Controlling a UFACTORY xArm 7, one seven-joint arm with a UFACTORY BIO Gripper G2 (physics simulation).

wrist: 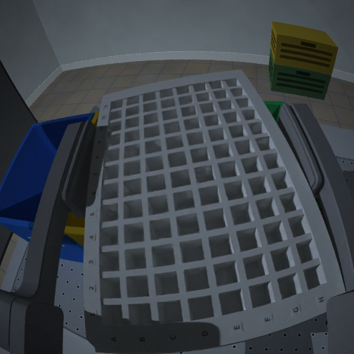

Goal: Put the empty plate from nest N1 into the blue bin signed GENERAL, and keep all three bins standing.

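Observation:
The grey plate [195, 200] with square wells fills the middle of the wrist view, its lettered edge towards the bottom. My gripper [192, 157] is shut on it, with one finger at its left side and one at its right side. The blue bin [37, 150] stands at the left, partly behind the left finger, and its open top shows. The GENERAL sign is not readable here. Nest N1 does not show in this view.
The yellow bin [75, 233] shows as slivers between the left finger and the plate. The green bin [272, 108] shows a corner past the plate's right edge; most of both is hidden. A yellow crate [305, 45] sits on a green crate [299, 82] at the back right, near the wall.

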